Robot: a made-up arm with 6 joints.
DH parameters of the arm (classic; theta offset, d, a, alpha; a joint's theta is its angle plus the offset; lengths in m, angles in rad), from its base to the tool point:
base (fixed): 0 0 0 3.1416
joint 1: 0 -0.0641 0.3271 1.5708
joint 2: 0 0.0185 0.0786 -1.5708
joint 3: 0 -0.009 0.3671 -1.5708
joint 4: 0 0.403 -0.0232 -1.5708
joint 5: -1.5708 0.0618 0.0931 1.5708
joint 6: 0 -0.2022 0.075 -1.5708
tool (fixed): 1.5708 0.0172 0 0
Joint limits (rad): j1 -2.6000..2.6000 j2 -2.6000..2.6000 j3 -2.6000..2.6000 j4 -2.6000..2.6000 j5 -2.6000..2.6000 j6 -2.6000..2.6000
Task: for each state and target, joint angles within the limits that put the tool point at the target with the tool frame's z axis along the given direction. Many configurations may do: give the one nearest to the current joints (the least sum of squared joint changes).
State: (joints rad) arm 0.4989 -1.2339 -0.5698 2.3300 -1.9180 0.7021
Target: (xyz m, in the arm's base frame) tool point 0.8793 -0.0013 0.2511 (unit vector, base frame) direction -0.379 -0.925 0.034
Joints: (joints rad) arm -0.2827 -0.8181 -0.5158 1.5076 -2.4147 0.7032
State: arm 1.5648 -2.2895 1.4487 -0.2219 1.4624 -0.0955
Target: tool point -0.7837 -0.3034 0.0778 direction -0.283 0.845 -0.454
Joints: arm 1.8043 -2.5998 1.2256 -0.7959 0.5730 0.2777
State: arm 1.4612 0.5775 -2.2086 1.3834 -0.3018 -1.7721
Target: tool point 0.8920 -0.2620 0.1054 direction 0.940 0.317 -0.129
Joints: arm 0.9089 0.2763 -2.0255 1.8628 -0.3082 -2.2757
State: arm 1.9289 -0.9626 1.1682 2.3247 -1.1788 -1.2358
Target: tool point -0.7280 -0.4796 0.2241 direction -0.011 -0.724 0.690
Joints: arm 1.5545 -1.4502 0.6808 2.4799 -2.0621 -1.4466
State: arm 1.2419 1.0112 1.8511 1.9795 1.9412 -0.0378
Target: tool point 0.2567 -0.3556 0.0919 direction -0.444 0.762 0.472
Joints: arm 0.3489 1.8957 1.3588 2.0534 1.8182 0.4523
